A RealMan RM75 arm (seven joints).
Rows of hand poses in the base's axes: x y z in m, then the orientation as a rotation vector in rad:
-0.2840, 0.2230, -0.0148, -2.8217, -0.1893, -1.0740
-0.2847, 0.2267, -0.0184, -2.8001, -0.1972, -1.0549
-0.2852, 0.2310, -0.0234, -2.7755, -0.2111, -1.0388
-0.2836, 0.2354, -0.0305, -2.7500, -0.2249, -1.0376
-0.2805, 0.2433, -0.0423, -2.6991, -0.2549, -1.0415
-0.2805, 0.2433, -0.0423, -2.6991, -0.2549, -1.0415
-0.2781, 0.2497, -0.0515, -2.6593, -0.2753, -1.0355
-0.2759, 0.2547, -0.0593, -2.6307, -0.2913, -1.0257
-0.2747, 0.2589, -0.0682, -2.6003, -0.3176, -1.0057
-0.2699, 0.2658, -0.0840, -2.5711, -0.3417, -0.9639
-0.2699, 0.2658, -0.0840, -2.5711, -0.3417, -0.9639
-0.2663, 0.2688, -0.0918, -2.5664, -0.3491, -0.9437
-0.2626, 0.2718, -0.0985, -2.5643, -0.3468, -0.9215
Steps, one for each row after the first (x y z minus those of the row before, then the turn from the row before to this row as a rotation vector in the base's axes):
-0.0007, 0.0037, -0.0036, 0.0219, 0.0080, 0.0155
-0.0005, 0.0043, -0.0050, 0.0218, 0.0053, 0.0198
0.0016, 0.0044, -0.0071, 0.0186, -0.0045, 0.0176
0.0031, 0.0079, -0.0118, 0.0343, -0.0136, 0.0358
0.0000, 0.0000, 0.0000, 0.0000, 0.0000, 0.0000
0.0024, 0.0064, -0.0092, 0.0297, -0.0046, 0.0282
0.0022, 0.0050, -0.0078, 0.0220, 0.0001, 0.0224
0.0012, 0.0042, -0.0089, 0.0221, 0.0054, 0.0317
0.0048, 0.0069, -0.0158, 0.0260, 0.0208, 0.0352
0.0000, 0.0000, 0.0000, 0.0000, 0.0000, 0.0000
0.0036, 0.0030, -0.0078, 0.0055, 0.0121, 0.0110
0.0037, 0.0030, -0.0067, 0.0067, 0.0154, 0.0046

